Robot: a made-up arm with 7 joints. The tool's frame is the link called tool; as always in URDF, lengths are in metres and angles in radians. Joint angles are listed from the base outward. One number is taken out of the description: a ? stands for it. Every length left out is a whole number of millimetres.
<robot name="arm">
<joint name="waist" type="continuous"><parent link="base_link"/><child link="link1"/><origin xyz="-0.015 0.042 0.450" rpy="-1.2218 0.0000 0.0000"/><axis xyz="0 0 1"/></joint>
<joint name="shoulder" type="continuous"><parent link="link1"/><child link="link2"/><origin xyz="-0.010 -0.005 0.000" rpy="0.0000 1.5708 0.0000"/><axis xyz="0 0 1"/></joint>
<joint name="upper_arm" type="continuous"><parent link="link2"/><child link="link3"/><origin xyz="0.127 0.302 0.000" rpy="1.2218 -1.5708 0.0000"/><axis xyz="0 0 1"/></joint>
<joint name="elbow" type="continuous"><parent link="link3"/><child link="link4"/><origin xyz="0.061 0.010 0.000" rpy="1.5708 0.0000 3.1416"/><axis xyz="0 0 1"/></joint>
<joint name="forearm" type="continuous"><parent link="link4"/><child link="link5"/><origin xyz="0.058 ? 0.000" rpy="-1.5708 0.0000 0.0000"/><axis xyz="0 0 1"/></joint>
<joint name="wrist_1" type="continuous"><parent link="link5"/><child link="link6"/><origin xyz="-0.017 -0.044 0.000" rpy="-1.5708 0.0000 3.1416"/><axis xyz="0 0 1"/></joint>
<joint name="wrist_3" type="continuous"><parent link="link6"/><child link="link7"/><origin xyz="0.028 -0.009 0.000" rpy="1.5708 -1.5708 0.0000"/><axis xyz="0 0 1"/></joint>
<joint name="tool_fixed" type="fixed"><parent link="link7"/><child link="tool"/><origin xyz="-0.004 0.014 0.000" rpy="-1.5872 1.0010 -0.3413"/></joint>
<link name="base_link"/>
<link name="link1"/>
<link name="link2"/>
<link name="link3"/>
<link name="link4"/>
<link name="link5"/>
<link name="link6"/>
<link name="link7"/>
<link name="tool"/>
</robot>
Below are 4 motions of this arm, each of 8 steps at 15 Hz.
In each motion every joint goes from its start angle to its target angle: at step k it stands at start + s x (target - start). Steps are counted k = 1, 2, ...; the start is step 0. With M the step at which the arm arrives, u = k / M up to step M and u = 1 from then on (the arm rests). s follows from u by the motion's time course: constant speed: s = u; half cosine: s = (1 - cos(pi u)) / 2; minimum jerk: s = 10 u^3 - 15 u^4 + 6 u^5.
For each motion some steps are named. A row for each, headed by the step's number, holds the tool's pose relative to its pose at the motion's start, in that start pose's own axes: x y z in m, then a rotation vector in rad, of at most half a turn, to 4 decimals.
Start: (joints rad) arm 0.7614 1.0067 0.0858 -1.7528 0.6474 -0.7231 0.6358
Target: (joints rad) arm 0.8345 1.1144 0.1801 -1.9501 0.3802 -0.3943 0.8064
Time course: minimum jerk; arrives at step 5
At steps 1, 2, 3, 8:
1: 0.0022 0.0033 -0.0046 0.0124 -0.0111 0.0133
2: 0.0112 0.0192 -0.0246 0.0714 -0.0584 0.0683
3: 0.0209 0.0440 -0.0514 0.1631 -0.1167 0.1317
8: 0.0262 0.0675 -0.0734 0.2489 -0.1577 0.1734

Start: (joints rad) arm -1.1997 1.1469 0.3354 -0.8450 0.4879 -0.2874 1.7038
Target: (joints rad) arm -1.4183 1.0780 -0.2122 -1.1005 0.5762 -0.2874 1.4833
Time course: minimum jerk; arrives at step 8
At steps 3, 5, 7, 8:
3: -0.0025 0.0339 0.0728 0.1035 -0.0851 0.0751
5: -0.0274 0.0831 0.1937 0.2635 -0.2252 0.2163
7: -0.0535 0.1063 0.2621 0.3507 -0.3059 0.3067
8: -0.0554 0.1076 0.2663 0.3560 -0.3108 0.3125

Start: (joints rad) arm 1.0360 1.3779 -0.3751 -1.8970 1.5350 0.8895 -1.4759
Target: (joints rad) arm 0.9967 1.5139 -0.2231 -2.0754 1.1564 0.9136 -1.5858
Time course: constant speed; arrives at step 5
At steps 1, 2, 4, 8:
1: -0.0082 -0.0325 -0.0128 0.1369 -0.0007 -0.0045
2: -0.0167 -0.0635 -0.0280 0.2745 -0.0038 -0.0077
4: -0.0346 -0.1206 -0.0651 0.5511 -0.0178 -0.0106
8: -0.0438 -0.1461 -0.0867 0.6899 -0.0287 -0.0102

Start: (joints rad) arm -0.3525 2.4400 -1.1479 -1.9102 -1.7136 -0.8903 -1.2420
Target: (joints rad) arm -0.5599 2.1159 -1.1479 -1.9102 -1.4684 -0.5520 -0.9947
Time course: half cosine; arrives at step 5
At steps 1, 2, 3, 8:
1: -0.0049 0.0098 0.0092 -0.0038 -0.0539 0.0579
2: -0.0210 0.0342 0.0337 -0.0118 -0.2005 0.2028
3: -0.0469 0.0612 0.0647 -0.0163 -0.3922 0.3671
8: -0.0829 0.0864 0.0999 -0.0122 -0.6190 0.5291

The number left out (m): -0.428
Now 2 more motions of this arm.
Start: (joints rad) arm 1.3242 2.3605 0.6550 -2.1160 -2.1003 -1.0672 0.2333
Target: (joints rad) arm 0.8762 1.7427 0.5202 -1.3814 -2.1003 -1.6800 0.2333
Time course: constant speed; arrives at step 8
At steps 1, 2, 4, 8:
1: -0.0199 0.0412 -0.0390 -0.1927 0.0107 0.0375
2: -0.0380 0.0759 -0.0844 -0.3854 0.0146 0.0556
4: -0.0622 0.1242 -0.1891 -0.7636 0.0029 0.0308
8: -0.0319 0.1421 -0.4064 -1.4300 -0.0802 -0.2730

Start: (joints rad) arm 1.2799 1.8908 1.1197 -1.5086 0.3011 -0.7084 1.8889
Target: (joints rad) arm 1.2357 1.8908 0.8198 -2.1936 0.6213 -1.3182 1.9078
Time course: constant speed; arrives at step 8
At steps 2, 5, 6, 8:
2: 0.0064 0.0483 0.0457 -0.1123 -0.1000 0.2912
5: -0.0027 0.1206 0.1134 -0.3327 -0.2368 0.7053
6: -0.0106 0.1446 0.1349 -0.4202 -0.2766 0.8361
8: -0.0335 0.1923 0.1749 -0.6166 -0.3445 1.0843

